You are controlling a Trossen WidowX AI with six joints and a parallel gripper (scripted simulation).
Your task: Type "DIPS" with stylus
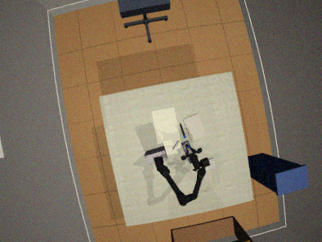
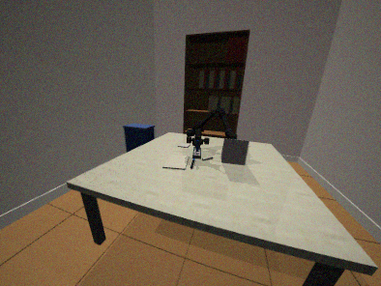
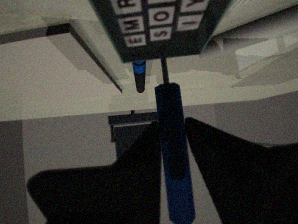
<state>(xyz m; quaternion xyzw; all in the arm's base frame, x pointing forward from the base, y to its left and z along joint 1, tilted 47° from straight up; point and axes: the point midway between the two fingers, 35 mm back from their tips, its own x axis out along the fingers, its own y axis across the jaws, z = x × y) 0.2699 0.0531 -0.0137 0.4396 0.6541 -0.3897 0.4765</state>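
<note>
The blue-capped pen lies 100 mm to the left of my gripper tip and 80 mm below it. The rest, counted from my gripper tip: blue stylus 10 mm below; notebook 140 mm to the left, 110 mm ahead, 80 mm below.
</note>
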